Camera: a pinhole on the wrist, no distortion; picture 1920 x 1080 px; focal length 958.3 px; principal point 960.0 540.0 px. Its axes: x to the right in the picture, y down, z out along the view. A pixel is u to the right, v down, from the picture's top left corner.
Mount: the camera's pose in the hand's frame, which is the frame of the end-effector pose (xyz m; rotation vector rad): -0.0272 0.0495 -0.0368 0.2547 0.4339 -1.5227
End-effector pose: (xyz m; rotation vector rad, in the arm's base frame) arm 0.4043 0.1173 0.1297 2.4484 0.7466 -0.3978
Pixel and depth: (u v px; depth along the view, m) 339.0 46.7 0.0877
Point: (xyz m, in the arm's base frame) 0.3826 0.0071 0.1237
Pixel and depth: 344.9 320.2 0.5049
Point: 0.3438 -0.3311 -0.2432
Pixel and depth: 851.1 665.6 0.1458
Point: 0.4016 0.0613 0.0473
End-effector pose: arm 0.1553 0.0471 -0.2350 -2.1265 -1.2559 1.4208
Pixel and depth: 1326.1 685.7 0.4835
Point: -0.2573 0.2434 -0.2354
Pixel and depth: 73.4 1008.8 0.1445
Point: 0.0976 -0.0006 -0.4109
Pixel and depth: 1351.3 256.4 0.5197
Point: -0.3503 0.0878 -0.0909
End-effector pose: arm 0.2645 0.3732 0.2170 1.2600 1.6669 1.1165
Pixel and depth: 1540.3 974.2 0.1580
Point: 0.2710 0.4306 0.0993
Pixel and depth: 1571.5 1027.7 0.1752
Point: 0.2661 0.4478 0.0760
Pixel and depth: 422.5 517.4 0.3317
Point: 0.6020 0.4552 0.1746
